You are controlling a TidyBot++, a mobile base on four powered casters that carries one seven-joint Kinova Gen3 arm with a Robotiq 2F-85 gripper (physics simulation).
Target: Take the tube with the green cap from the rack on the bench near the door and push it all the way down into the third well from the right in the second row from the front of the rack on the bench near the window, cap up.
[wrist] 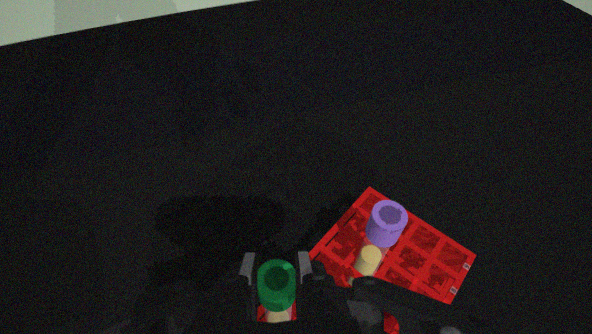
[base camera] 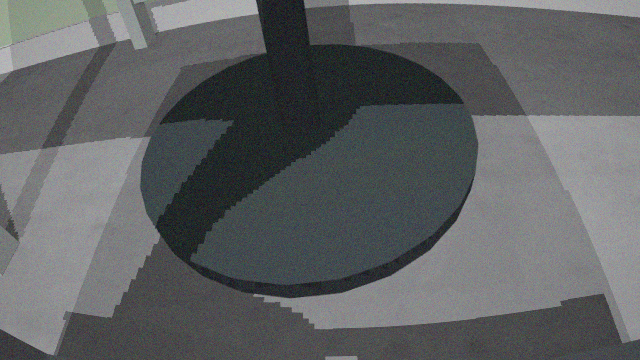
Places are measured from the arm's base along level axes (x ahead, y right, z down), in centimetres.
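Where they show: gripper, fingertip midpoint: [wrist: 277, 270].
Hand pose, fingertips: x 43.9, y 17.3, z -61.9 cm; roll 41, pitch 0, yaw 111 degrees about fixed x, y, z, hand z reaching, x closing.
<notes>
Things, the pixels of their top centre, and the offset from my fingertips. "pt": a spot on its surface instead. Level surfaces: height alone.
- tube with the green cap, top centre: [wrist: 276, 278] dx -1.0, dy -0.4, dz -1.8 cm
- red rack, surface spot: [wrist: 458, 278] pt dx -3.6, dy +11.4, dz +4.5 cm
- tube with a purple cap, top centre: [wrist: 390, 214] dx -0.2, dy +6.3, dz -1.8 cm
- cream-topped cylinder, surface spot: [wrist: 370, 258] pt dx -0.7, dy +5.7, dz +2.1 cm
- dark bench top, surface height: dz +10.2 cm
- dark column, surface spot: [base camera: 286, 30] pt dx +2.8, dy -22.1, dz +83.8 cm
The tube with the green cap [wrist: 276, 295] stands upright in the lower middle of the wrist view, seen from above. My gripper [wrist: 277, 270] has one fingertip on each side of the green cap, close against it, and is shut on that tube. Below the cap a bit of pale tube and red rack shows between the fingers. The red rack [wrist: 458, 278] lies at an angle to the right, partly hidden by the gripper. The tube's lower end is hidden. The second rack does not show in either view.
A tube with a purple cap [wrist: 386, 232] stands in the red rack, right of my gripper. A cream-topped cylinder [wrist: 370, 258] is just in front of it. The dark bench top [wrist: 150, 125] stretches behind. The base camera shows a round dark disc [base camera: 340, 210] and a dark column [base camera: 286, 30].
</notes>
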